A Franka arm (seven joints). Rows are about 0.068 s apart.
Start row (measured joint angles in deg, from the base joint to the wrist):
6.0, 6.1, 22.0, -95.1, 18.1, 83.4, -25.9
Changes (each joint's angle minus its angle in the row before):
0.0, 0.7, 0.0, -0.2, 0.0, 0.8, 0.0
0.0, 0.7, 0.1, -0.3, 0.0, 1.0, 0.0
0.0, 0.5, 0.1, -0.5, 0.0, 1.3, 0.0
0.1, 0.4, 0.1, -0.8, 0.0, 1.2, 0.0
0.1, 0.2, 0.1, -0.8, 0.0, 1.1, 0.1
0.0, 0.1, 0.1, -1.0, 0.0, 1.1, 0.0
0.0, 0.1, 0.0, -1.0, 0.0, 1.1, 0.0
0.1, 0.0, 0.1, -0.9, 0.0, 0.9, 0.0
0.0, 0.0, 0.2, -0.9, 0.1, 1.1, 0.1
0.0, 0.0, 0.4, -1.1, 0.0, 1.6, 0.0
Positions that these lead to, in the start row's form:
6.0, 6.8, 22.0, -95.3, 18.1, 84.2, -25.9
6.0, 7.5, 22.1, -95.6, 18.1, 85.2, -25.9
6.0, 8.0, 22.2, -96.1, 18.1, 86.5, -25.9
6.1, 8.4, 22.3, -96.9, 18.1, 87.7, -25.9
6.2, 8.6, 22.4, -97.7, 18.1, 88.8, -25.8
6.2, 8.7, 22.5, -98.7, 18.1, 89.9, -25.8
6.2, 8.8, 22.5, -99.7, 18.1, 91.0, -25.8
6.3, 8.8, 22.6, -100.6, 18.1, 91.9, -25.8
6.3, 8.8, 22.8, -101.5, 18.2, 93.0, -25.7
6.3, 8.8, 23.2, -102.6, 18.2, 94.6, -25.7

